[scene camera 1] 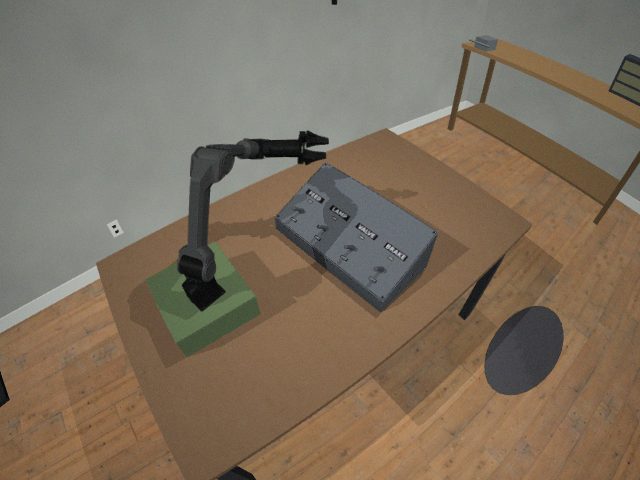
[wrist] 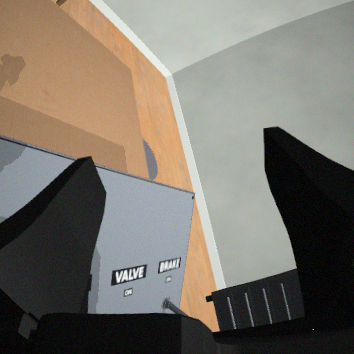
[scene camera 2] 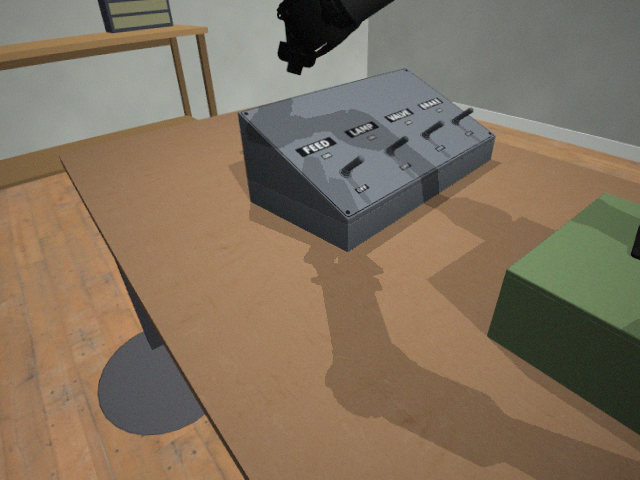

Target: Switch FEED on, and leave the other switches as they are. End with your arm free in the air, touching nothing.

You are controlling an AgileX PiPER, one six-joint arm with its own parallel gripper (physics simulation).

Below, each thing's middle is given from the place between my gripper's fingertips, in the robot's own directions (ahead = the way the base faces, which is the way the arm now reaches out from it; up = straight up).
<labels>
Right now my hand is 50 mm past the grey sloped switch box (scene camera 2: 295, 150), 160 mm to the left of it and 230 mm above it.
</labels>
